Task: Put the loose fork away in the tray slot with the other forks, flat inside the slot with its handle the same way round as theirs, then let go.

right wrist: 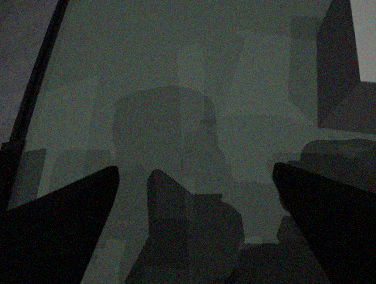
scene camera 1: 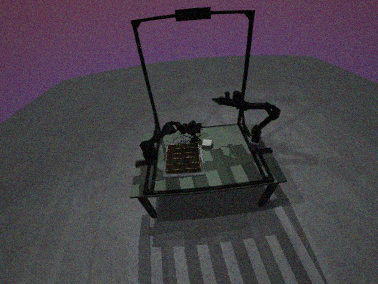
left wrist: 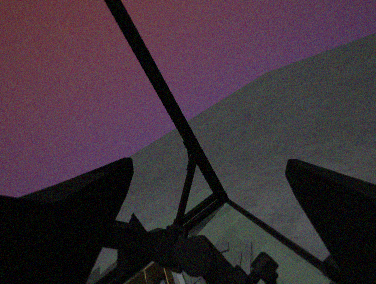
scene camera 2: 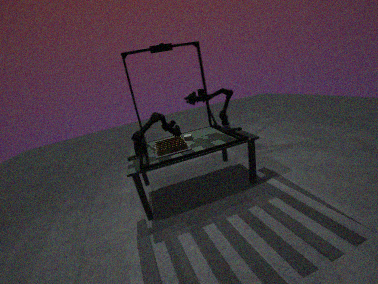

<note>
My left gripper (left wrist: 208,165) is open, with nothing in its grasp. My right gripper (right wrist: 197,171) is open and holds nothing.
</note>
